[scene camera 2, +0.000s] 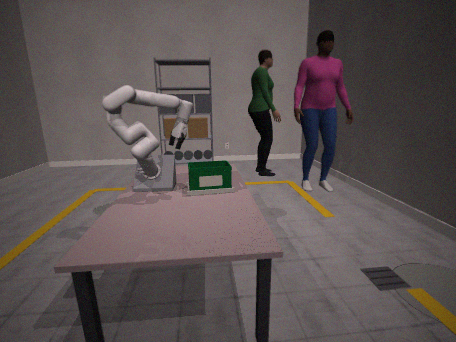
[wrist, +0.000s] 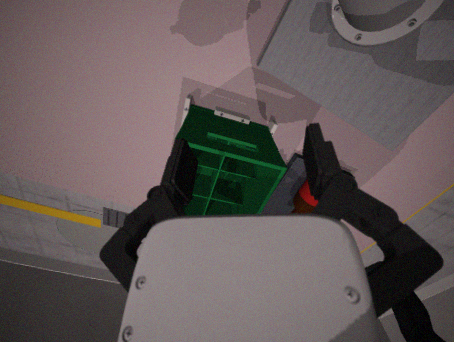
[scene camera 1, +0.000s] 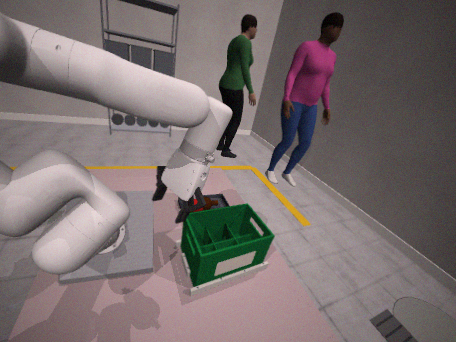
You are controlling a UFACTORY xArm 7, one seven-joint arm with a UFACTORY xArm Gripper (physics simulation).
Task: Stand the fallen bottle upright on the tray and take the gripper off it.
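Pixels of known places: gripper, fingertip midpoint: (scene camera 2: 174, 147) (wrist: 244, 144) (scene camera 1: 167, 210); arm's base, link origin: (scene camera 2: 151, 171).
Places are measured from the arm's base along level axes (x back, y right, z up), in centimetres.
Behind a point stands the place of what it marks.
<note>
The fallen bottle, brown with a red part (scene camera 1: 214, 202) {x -45.6, y -17.5, z -6.6 cm} (wrist: 306, 196) {x -37.4, y -15.3, z -5.4 cm}, lies on its side on the dark tray (scene camera 1: 223, 198) {x -53.8, y -24.2, z -9.9 cm} (wrist: 282, 189) {x -41.4, y -11.8, z -11.2 cm} behind the green crate. In the wrist view the right finger and the gripper body cover part of it. The bottle does not show in scene camera 2. My gripper (scene camera 1: 169, 208) {x -17.7, y 13.8, z 18.8 cm} (scene camera 2: 175, 144) {x -17.7, y 13.8, z 18.8 cm} (wrist: 244, 144) {x -17.7, y 13.8, z 18.8 cm} is open and empty, tilted, above the table beside the crate and the tray. In the wrist view the crate shows between the fingers and the bottle lies by the right finger.
The green crate with dividers (scene camera 1: 200, 265) {x -26.9, y 20.0, z 1.6 cm} (scene camera 2: 210, 170) {x -40.0, y 19.3, z 3.9 cm} (wrist: 200, 122) {x -26.4, y 17.1, z -3.0 cm} stands close beside the tray, in a low white holder (scene camera 1: 230, 279) {x -39.1, y 20.4, z -10.2 cm} (scene camera 2: 211, 191) {x -40.2, y 20.3, z -10.0 cm}. The arm's grey base plate (scene camera 1: 140, 240) {x -10.8, y 3.2, z -2.5 cm} (wrist: 320, 75) {x -11.4, y 1.7, z -0.9 cm} is on the other side. Two people and a shelf rack (scene camera 2: 211, 110) stand beyond the table.
</note>
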